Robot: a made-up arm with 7 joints.
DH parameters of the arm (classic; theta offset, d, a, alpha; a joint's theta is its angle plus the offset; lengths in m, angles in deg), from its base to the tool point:
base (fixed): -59.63 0 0.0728 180
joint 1: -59.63 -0.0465 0.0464 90
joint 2: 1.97 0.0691 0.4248 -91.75
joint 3: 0 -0.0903 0.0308 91.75
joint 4: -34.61 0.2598 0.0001 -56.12
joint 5: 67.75 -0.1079 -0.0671 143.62
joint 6: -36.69 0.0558 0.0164 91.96
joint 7: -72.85 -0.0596 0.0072 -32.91
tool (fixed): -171.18 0.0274 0 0
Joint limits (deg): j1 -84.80..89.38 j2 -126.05..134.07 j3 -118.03..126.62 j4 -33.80..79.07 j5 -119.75..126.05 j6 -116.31..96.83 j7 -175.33..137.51
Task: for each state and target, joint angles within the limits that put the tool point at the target. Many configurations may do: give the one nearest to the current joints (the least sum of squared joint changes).
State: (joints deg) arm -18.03 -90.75 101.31 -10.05 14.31 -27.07 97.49
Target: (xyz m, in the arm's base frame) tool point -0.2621 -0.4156 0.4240
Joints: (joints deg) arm -46.21 -121.43 123.23 8.19 21.38 -24.04 97.97
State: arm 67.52 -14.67 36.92 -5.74 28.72 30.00 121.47
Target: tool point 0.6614 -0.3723 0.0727
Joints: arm 47.58 20.15 38.57 -7.01 25.77 30.86 122.22
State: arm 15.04 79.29 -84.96 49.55 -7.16 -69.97 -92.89
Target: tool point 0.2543 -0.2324 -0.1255
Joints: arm 57.23 83.81 -118.03 75.69 -1.50 -52.34 -99.11
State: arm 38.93 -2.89 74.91 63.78 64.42 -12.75 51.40
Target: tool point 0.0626 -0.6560 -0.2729
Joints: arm 83.32 43.21 78.69 76.38 60.12 -10.08 52.82
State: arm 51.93 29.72 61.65 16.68 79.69 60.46 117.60
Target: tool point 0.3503 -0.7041 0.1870
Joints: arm 69.31 6.88 62.46 21.90 64.31 67.22 120.33
